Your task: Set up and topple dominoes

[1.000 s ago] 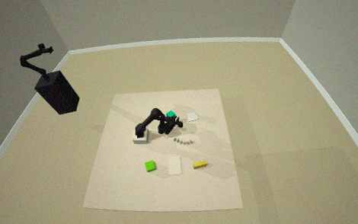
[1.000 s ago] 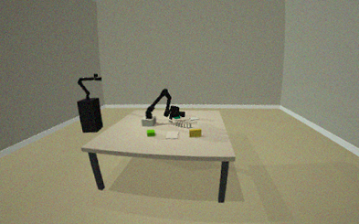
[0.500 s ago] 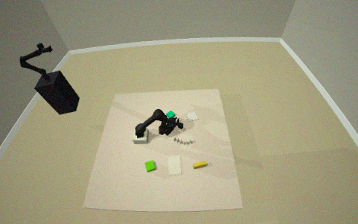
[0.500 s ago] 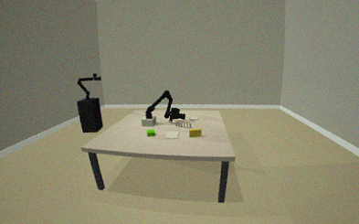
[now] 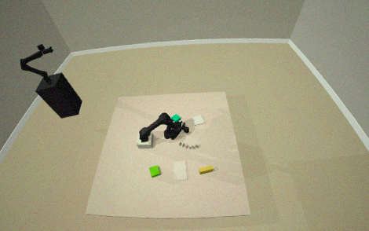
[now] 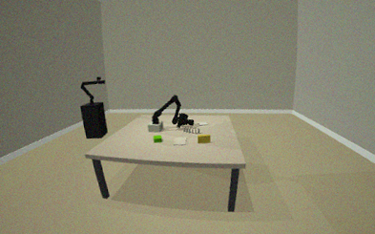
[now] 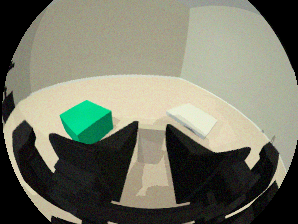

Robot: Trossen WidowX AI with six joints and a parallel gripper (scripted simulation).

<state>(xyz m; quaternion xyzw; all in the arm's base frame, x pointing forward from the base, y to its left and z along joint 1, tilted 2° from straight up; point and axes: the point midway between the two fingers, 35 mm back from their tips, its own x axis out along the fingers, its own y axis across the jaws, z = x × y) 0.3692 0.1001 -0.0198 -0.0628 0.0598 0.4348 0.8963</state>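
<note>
The white tile is 15 cm ahead of my gripper tip, 5 cm below it and 2 cm to the left of it. Round my gripper tip: white pad 46 cm to the right, 13 cm behind, 5 cm below; yellow block 52 cm to the right, 8 cm ahead, 2 cm below; teal block 8 cm to the left, 7 cm behind, 3 cm below.
</note>
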